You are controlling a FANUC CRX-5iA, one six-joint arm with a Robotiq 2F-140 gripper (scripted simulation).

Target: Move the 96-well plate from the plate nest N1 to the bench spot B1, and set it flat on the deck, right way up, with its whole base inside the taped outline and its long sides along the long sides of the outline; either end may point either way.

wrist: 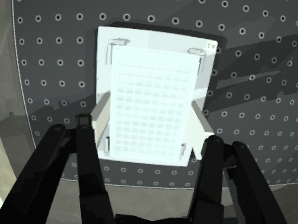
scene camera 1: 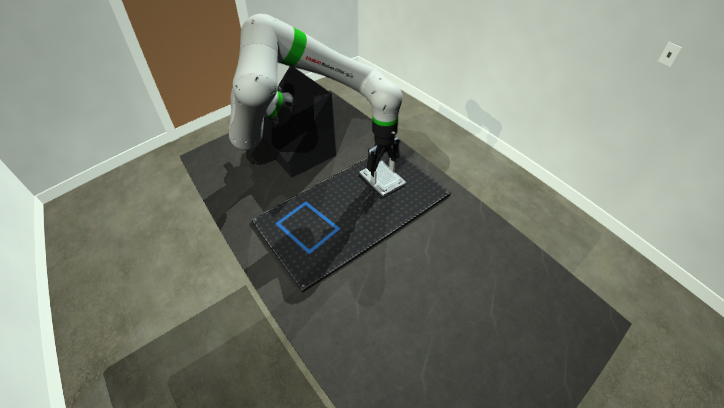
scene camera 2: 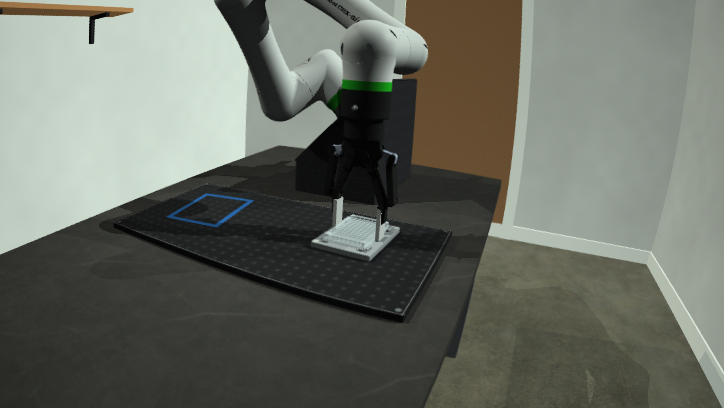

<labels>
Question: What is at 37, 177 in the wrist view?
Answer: My gripper.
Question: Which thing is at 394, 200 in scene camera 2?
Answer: My gripper.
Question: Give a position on a white 96-well plate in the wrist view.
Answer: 144, 84
</labels>
